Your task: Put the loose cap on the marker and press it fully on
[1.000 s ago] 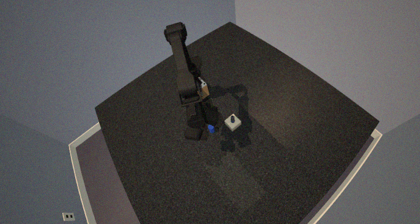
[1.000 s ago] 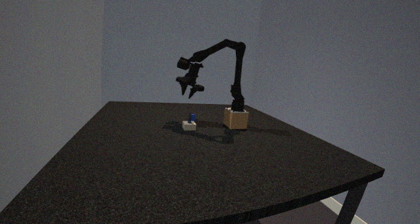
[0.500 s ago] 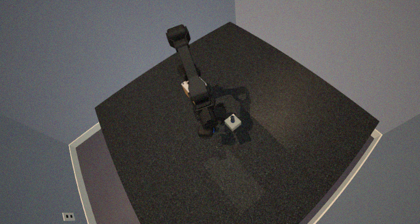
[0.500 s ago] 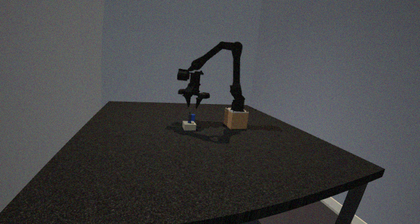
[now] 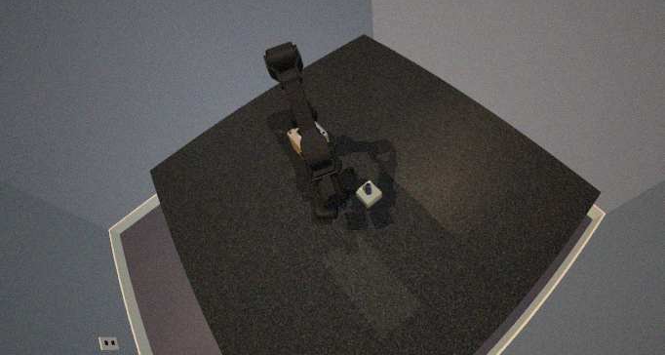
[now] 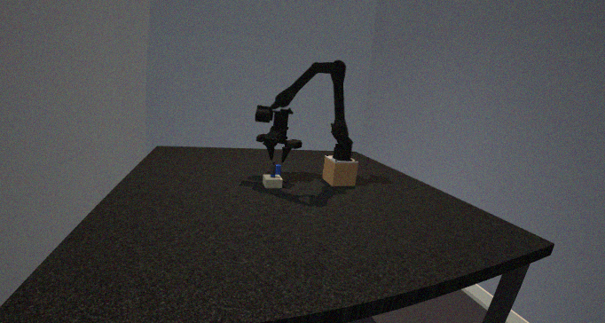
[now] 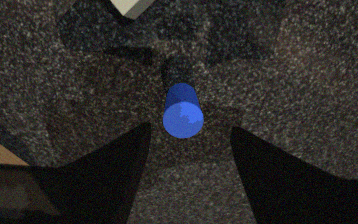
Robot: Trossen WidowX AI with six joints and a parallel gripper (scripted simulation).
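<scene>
My gripper tip is 4 cm above the blue cap. From my gripper tip the other things lie so: holder block: 4 cm ahead, 11 cm to the left, 5 cm below.
</scene>
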